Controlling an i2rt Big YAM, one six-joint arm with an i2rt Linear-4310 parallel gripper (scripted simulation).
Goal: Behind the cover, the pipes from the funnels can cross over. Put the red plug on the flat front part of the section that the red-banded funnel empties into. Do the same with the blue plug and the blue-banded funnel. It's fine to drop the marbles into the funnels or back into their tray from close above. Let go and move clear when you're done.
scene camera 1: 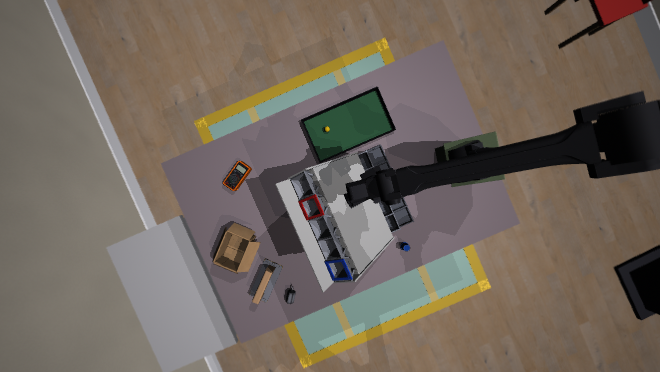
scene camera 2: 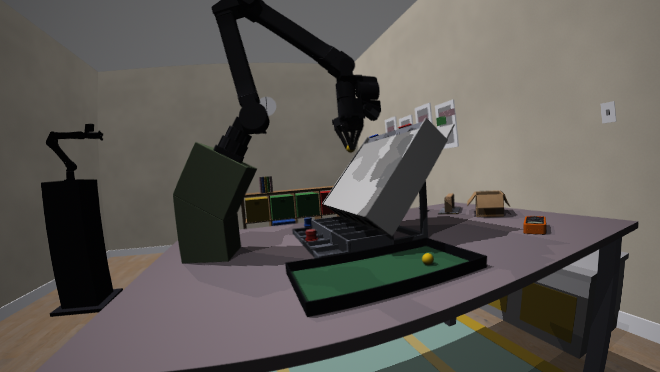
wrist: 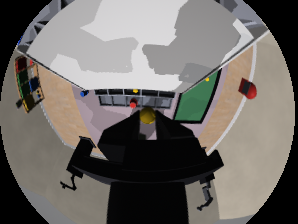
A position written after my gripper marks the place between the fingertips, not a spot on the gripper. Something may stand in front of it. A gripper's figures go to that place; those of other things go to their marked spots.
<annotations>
My gripper (scene camera 2: 350,150) is 81 cm from the lens. A green marble tray (scene camera 2: 364,274): 57 cm from the lens. A cardboard box (scene camera 2: 487,205): 113 cm from the lens. A slanted grey cover (scene camera 2: 359,186): 85 cm from the lens. The marked spots on the slanted grey cover and the cardboard box are 53 cm apart.
</annotations>
